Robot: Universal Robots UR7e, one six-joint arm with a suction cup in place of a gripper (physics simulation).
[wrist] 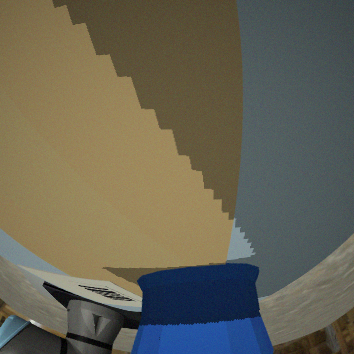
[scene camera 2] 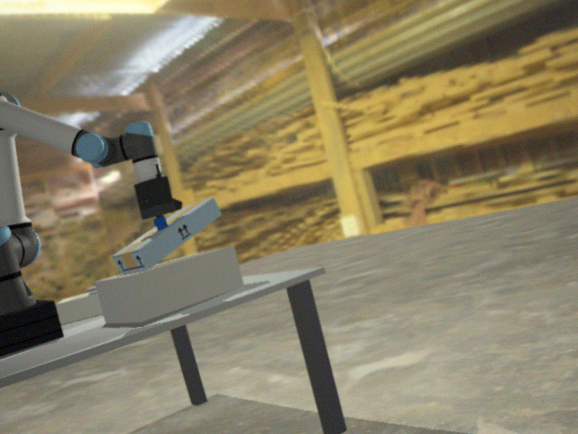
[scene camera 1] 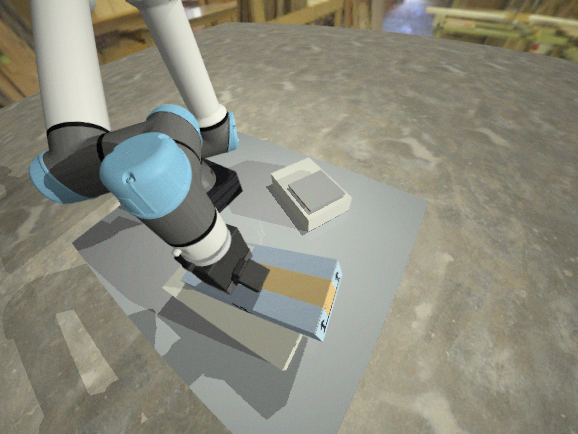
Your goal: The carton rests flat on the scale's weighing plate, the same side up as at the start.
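Seen in the pictures: hand, tool point: (wrist: 193, 261) (scene camera 2: 162, 231); arm's base, link origin: (wrist: 95, 311) (scene camera 2: 10, 310).
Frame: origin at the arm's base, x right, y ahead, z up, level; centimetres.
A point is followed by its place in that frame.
Note:
The light blue carton (scene camera 1: 300, 287) {z 15.9, x 26.7, y 52.3 cm} (scene camera 2: 185, 232) {z 9.1, x 33.1, y 42.4 cm} (wrist: 125, 175) has a tan tape band on top and up-arrows on its sides. My gripper (scene camera 2: 160, 223) (wrist: 200, 295), a blue suction cup, is on the carton's top face, and the carton hangs from it. The carton is strongly tilted in scene camera 2, right end high, left end low near the pale bin's top; whether it touches is unclear. In scene camera 1 the black tool hides the cup. The scale (scene camera 1: 327, 215) {z -6.1, x -6.6, y 49.2 cm} stands apart from the carton, with its grey weighing plate (scene camera 1: 317, 190) {z -1.2, x -12.4, y 43.5 cm} bare.
The long pale bin (scene camera 1: 240, 320) {z 1.9, x 34.8, y 40.6 cm} (scene camera 2: 170, 285) {z -3.4, x 37.5, y 28.9 cm} stands on the grey table (scene camera 1: 385, 225) {z -10.0, x -12.4, y 69.3 cm} (scene camera 2: 300, 276) {z -10.3, x 58.2, y 56.6 cm} below the carton; its inside is hidden. The black robot base (scene camera 1: 227, 185) {z -1.7, x -4.2, y 10.7 cm} (scene camera 2: 30, 325) {z -4.6, x 12.5, y -0.9 cm} stands on the table near the scale.

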